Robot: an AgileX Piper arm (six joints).
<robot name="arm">
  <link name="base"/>
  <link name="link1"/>
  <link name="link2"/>
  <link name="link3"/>
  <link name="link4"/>
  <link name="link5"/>
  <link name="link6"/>
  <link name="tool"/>
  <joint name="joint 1" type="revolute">
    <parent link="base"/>
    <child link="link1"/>
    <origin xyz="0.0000 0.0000 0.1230" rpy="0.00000 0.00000 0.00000"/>
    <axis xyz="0 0 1"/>
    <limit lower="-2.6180" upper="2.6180"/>
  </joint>
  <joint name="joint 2" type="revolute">
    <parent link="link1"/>
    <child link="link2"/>
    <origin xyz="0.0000 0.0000 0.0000" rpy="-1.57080 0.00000 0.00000"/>
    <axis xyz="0 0 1"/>
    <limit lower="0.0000" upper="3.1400"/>
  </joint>
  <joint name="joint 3" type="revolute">
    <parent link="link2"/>
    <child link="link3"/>
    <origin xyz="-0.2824 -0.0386 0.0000" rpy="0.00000 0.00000 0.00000"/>
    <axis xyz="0 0 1"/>
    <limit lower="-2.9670" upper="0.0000"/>
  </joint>
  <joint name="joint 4" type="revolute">
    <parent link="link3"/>
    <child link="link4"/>
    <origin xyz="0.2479 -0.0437 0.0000" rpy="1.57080 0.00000 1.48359"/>
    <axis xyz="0 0 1"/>
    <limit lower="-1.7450" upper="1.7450"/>
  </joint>
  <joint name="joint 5" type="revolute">
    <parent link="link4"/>
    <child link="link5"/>
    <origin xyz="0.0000 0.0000 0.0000" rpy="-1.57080 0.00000 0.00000"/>
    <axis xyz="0 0 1"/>
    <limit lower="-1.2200" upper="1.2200"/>
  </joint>
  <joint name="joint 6" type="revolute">
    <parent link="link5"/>
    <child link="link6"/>
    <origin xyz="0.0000 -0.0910 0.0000" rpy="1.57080 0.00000 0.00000"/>
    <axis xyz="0 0 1"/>
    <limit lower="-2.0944" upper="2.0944"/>
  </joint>
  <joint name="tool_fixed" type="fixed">
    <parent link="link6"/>
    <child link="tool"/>
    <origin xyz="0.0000 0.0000 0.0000" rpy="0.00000 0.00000 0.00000"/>
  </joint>
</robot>
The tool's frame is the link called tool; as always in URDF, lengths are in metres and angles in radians.
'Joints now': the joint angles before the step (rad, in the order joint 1, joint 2, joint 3, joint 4, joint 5, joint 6). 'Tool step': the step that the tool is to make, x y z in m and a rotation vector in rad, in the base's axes. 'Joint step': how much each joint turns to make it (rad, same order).
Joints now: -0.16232 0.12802 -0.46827 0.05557 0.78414 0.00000
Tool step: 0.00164 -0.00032 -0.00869 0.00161 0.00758 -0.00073
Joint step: 0.00000 -0.01117 0.03364 0.00004 -0.01475 0.00000
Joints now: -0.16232 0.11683 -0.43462 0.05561 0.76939 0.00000
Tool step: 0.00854 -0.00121 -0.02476 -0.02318 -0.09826 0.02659
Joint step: 0.03970 -0.05182 0.13586 -0.01307 -0.18481 -0.00004
